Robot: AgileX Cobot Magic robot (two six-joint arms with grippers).
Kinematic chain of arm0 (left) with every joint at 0, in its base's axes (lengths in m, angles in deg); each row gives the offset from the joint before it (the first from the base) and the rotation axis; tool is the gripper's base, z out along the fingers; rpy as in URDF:
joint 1: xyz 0 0 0.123 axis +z
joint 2: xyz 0 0 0 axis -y
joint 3: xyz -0.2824 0 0.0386 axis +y
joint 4: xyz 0.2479 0 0.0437 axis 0.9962 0 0.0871
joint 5: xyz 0 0 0 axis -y
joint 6: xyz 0.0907 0 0.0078 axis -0.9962 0 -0.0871
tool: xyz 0 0 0 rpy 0 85 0
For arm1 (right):
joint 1: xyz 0 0 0.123 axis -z
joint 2: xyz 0 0 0 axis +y
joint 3: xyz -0.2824 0 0.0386 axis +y
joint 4: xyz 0.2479 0 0.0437 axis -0.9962 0 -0.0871
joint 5: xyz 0 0 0 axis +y
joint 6: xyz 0.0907 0 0.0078 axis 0.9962 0 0.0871
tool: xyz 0 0 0 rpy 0 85 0
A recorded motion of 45 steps. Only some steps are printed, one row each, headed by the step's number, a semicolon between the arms.
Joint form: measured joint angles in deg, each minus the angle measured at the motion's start. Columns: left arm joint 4, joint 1, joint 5, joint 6, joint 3, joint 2; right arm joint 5, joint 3, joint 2, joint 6, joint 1, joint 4.
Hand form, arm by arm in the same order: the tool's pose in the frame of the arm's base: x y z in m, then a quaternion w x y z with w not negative. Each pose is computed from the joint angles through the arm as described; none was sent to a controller.
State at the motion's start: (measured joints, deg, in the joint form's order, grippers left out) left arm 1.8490 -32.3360 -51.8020 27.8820 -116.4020 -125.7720; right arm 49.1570 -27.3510 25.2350 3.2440 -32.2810 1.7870
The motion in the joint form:
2: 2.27 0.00 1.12 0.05 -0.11 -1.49; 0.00 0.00 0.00 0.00 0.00 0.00
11: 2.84 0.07 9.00 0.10 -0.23 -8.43; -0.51 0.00 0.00 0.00 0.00 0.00
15: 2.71 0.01 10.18 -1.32 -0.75 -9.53; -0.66 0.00 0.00 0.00 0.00 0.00
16: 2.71 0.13 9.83 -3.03 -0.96 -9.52; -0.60 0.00 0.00 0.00 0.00 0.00
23: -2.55 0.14 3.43 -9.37 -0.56 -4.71; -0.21 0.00 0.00 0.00 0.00 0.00
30: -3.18 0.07 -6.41 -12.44 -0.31 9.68; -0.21 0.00 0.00 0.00 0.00 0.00
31: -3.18 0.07 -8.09 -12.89 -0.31 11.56; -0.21 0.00 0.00 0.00 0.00 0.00
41: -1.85 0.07 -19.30 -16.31 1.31 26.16; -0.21 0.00 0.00 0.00 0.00 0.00
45: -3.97 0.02 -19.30 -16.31 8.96 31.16; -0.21 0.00 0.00 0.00 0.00 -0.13
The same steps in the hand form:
2: 0.4283 -0.2651 0.2453 0.26625 0.05052 0.95555 -0.11615; 0.0643 0.0380 0.2701 0.39154 -0.23341 0.88327 0.10976
11: 0.4473 -0.2764 0.1906 0.27500 0.05602 0.95246 -0.11855; 0.0647 0.0383 0.2707 0.39540 -0.23302 0.88150 0.11101
15: 0.4500 -0.2791 0.1842 0.28011 0.06820 0.95014 -0.11886; 0.0648 0.0384 0.2709 0.39654 -0.23290 0.88097 0.11138
16: 0.4506 -0.2781 0.1851 0.28107 0.08123 0.94945 -0.11377; 0.0648 0.0384 0.2708 0.39608 -0.23295 0.88118 0.11124
23: 0.4341 -0.2743 0.2209 0.25510 0.11162 0.95202 -0.12700; 0.0644 0.0382 0.2704 0.39313 -0.23325 0.88254 0.11027
30: 0.3893 -0.2479 0.3337 0.28869 0.13595 0.93732 -0.14002; 0.0644 0.0382 0.2704 0.39313 -0.23325 0.88254 0.11027
31: 0.3814 -0.2430 0.3470 0.29072 0.13990 0.93617 -0.13961; 0.0644 0.0382 0.2704 0.39313 -0.23325 0.88254 0.11027
41: 0.3130 -0.1976 0.4328 0.31256 0.16911 0.92622 -0.12577; 0.0644 0.0382 0.2704 0.39313 -0.23325 0.88254 0.11027
45: 0.2920 -0.1885 0.4261 0.28526 0.17067 0.93344 -0.13488; 0.0644 0.0383 0.2703 0.39281 -0.23293 0.88264 0.11131

